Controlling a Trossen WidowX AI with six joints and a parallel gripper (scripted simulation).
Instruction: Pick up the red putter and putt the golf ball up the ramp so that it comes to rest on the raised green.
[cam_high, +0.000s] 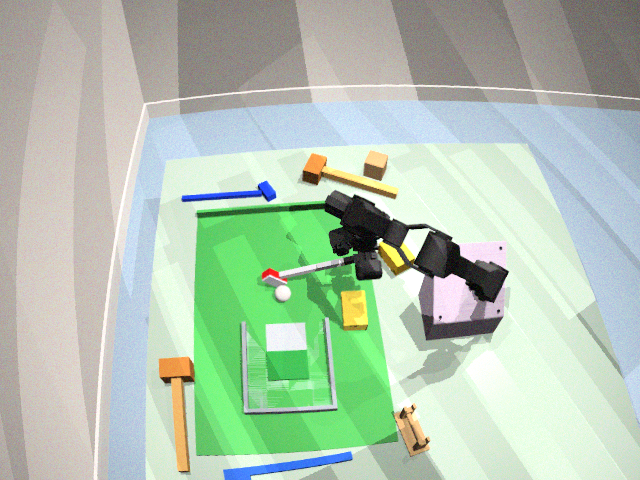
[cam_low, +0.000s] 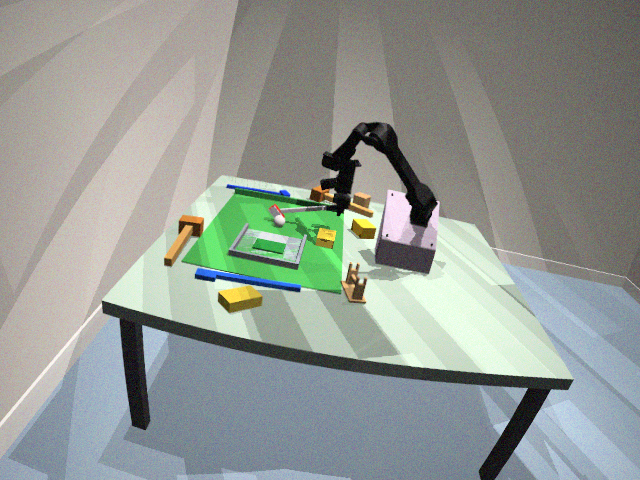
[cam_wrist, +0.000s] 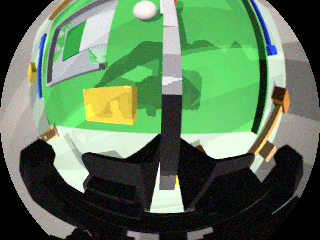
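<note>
Now: the red putter 12 cm ahead of my gripper tip and 1 cm to the left of it. Round my gripper tip: wooden rack: 44 cm to the left, 9 cm behind, 4 cm below; then orange cube: 40 cm to the right, 9 cm behind, 4 cm below; then white golf ball: 21 cm ahead, 7 cm to the left, 5 cm below.
</note>
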